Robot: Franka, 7 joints.
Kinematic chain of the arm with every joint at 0, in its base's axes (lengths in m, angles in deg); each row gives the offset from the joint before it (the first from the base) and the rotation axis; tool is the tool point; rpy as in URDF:
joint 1: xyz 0 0 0.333 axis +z
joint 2: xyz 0 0 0 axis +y
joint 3: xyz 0 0 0.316 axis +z
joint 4: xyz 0.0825 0 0 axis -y
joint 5: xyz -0.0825 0 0.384 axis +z
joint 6: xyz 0 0 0 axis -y
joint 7: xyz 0.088 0 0 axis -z
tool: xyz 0 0 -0.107 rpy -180 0 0
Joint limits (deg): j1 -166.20..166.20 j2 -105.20..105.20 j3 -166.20..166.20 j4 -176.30..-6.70 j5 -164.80..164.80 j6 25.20..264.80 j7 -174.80..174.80
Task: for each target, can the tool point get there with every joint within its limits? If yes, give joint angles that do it. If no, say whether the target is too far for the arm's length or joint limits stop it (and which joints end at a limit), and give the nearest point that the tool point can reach.
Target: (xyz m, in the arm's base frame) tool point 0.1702 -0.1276 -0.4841
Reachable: no: joint limits stop it (at a limit: joint 2) | nearest point 0.1811 -0.1358 -0.3577 | short by 0.127 m
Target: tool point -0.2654 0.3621 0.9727
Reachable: yes | joints -32.03 -50.02 14.22 -44.13 -52.60 216.10 -143.11
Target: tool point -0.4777 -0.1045 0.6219
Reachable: yes | joints -89.36 51.37 -93.96 -116.46 70.34 228.17 143.33
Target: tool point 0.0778 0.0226 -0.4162
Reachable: no: joint limits stop it (at a limit: joint 2) | nearest point 0.1058 0.0307 -0.3317 | short by 0.089 m
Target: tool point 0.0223 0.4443 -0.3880
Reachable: no: joint limits stop it (at a limit: joint 2) | nearest point 0.0216 0.4304 -0.3398 | short by 0.050 m
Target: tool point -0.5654 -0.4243 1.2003
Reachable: no: too far | nearest point -0.4335 -0.3253 0.9980 | short by 0.261 m
